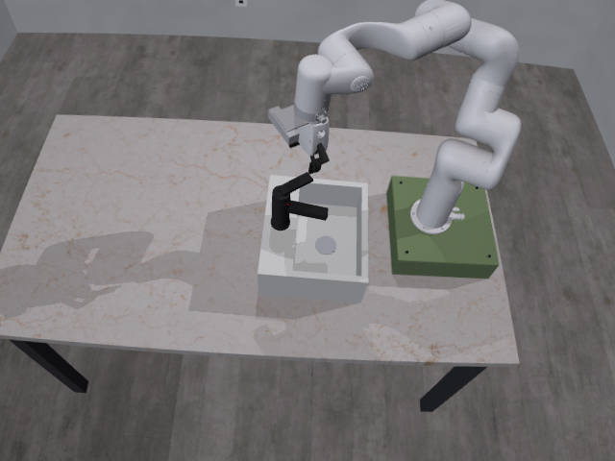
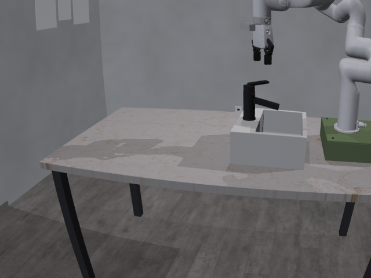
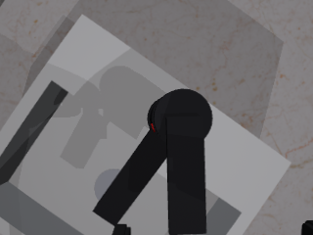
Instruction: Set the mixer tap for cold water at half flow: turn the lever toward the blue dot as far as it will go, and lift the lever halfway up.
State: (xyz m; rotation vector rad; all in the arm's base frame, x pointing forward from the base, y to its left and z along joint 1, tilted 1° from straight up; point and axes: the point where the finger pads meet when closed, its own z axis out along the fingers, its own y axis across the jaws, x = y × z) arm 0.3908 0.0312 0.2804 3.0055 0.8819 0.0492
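Right now my hand is 9 cm above the lever, 2 cm to the right of it and 2 cm short of it. The rest, counted from my hand: white sink 33 cm below, 7 cm behind, 4 cm to the left.
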